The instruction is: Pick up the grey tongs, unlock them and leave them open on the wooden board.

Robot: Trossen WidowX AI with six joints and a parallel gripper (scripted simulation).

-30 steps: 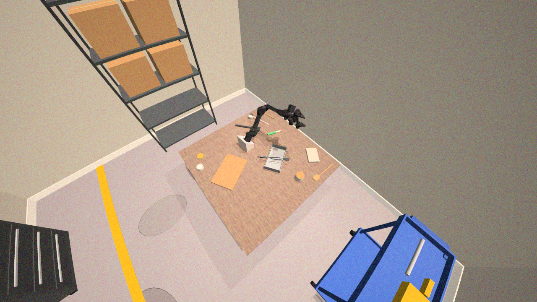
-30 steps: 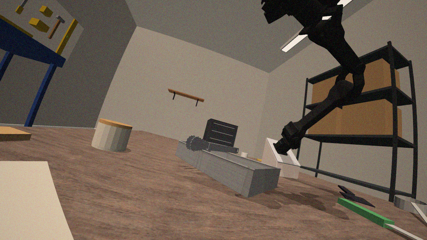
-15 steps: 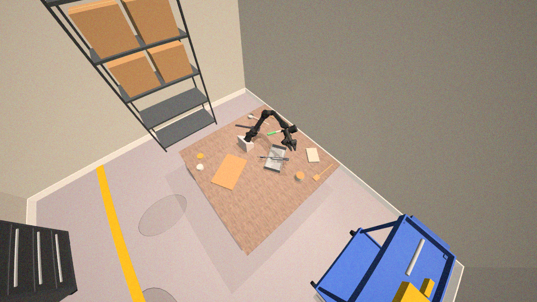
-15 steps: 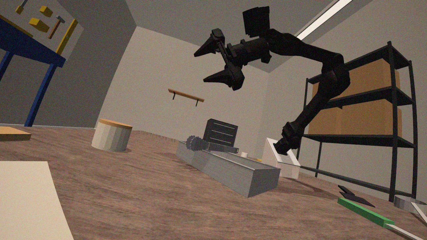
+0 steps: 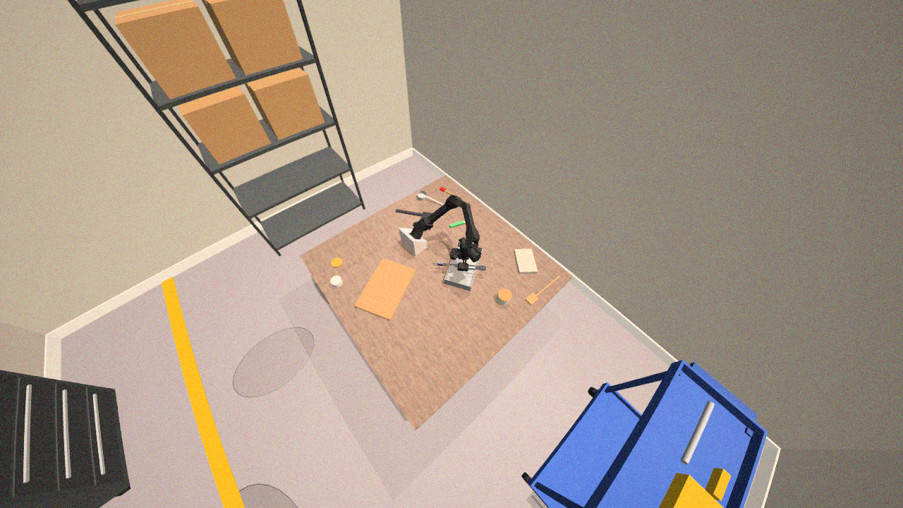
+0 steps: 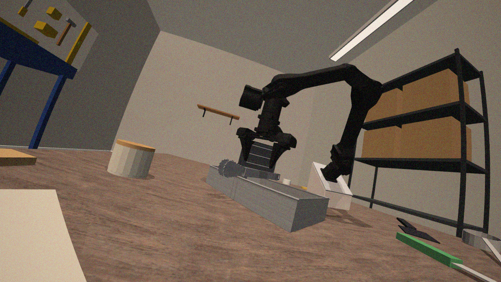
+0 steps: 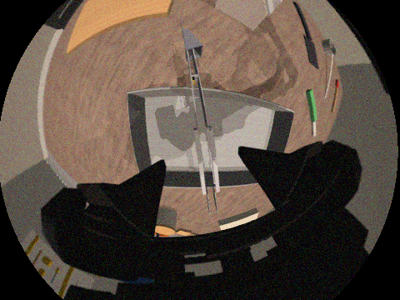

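My gripper tip is 20 mm past the grey roasting tin, 40 mm to the right of it and 70 mm above it. The rest, counted from my gripper tip: beige pad 240 mm ahead, 370 mm to the left, 80 mm below; lidded canister 310 mm ahead, 50 mm to the left, 60 mm below; wooden board 240 mm behind, 420 mm to the right, 90 mm below.
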